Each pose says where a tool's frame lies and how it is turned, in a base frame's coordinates. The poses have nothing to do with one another.
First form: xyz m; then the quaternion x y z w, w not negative.
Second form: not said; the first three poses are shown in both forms.
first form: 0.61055 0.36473 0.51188 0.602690 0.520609 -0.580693 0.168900
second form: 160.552 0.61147 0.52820 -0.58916 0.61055 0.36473 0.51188
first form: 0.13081 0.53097 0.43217 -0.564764 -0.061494 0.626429 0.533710
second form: 115.487 -0.66783 -0.07272 0.74075 0.13081 0.53097 0.43217
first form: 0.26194 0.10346 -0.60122 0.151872 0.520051 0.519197 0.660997
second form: 97.248 0.20239 0.69304 0.69190 0.26194 0.10346 -0.60122
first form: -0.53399 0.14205 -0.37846 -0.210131 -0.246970 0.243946 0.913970
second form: 47.880 -0.51784 -0.60863 0.60118 -0.53399 0.14205 -0.37846
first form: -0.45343 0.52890 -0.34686 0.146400 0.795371 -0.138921 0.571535
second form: 110.285 0.17841 0.96928 -0.16930 -0.45343 0.52890 -0.34686
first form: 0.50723 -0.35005 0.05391 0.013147 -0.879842 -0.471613 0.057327
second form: 173.427 0.01317 -0.88129 -0.47239 0.50723 -0.35005 0.05391
